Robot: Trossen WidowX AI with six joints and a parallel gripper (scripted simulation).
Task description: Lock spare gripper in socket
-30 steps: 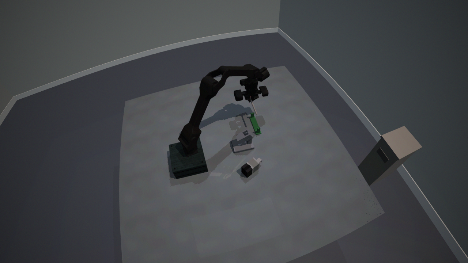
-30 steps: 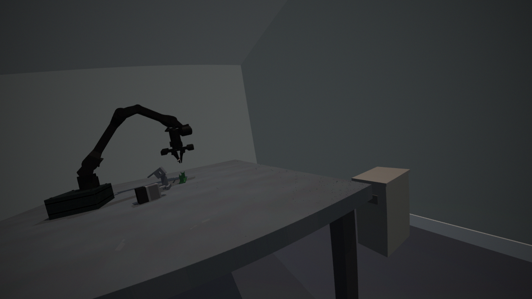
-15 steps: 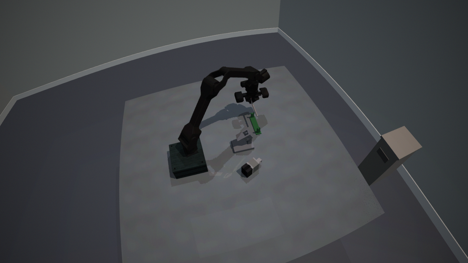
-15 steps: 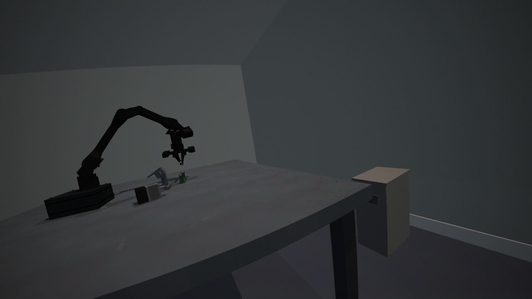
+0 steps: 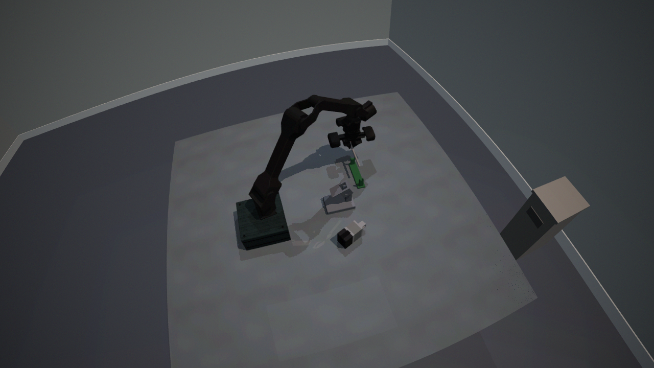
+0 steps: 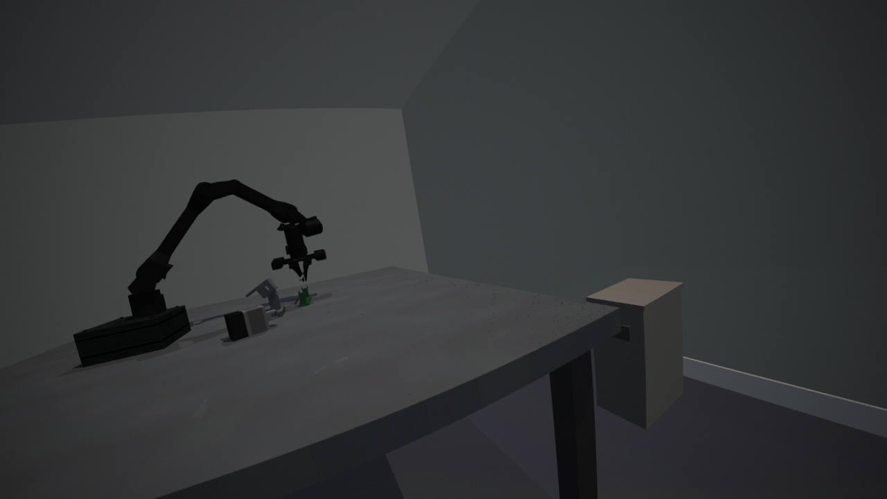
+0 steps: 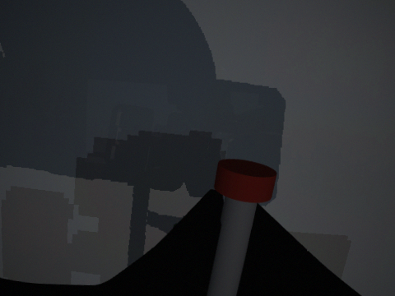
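Right now my gripper tip is 30 mm past the green pin rack, 100 mm to the left of it and 40 mm above it. From my gripper tip the other things lie so: grey mount: 150 mm behind, 200 mm to the right, 10 mm below; spare gripper: 180 mm behind, 350 mm to the right, 30 mm below.
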